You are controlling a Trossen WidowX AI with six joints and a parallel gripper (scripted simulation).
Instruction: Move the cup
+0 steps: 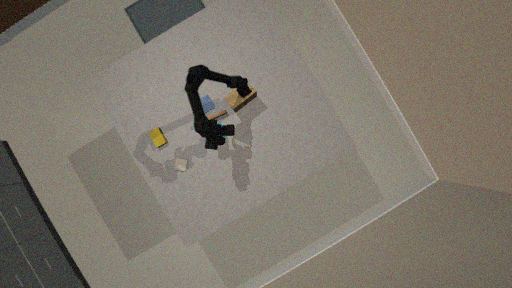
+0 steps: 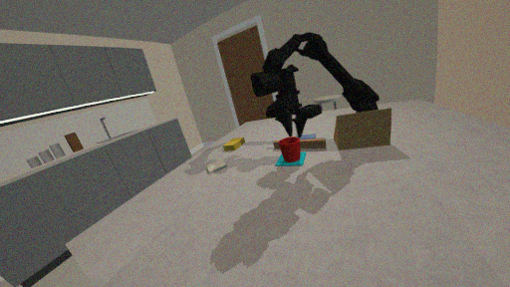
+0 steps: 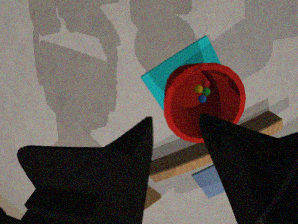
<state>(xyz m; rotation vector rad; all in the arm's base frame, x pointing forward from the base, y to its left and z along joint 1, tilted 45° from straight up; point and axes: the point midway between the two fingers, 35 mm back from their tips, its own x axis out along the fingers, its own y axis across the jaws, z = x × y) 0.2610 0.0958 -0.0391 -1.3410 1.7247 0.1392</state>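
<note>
The red cup is 50 mm below my gripper tip, 30 mm ahead of it and 20 mm to the right of it. Round my gripper tip: cyan pad: 100 mm below, 30 mm ahead, 20 mm to the right; wooden bar: 120 mm to the right, 80 mm below, 10 mm ahead; blue marble: 70 mm below, 30 mm to the right, 30 mm ahead.
</note>
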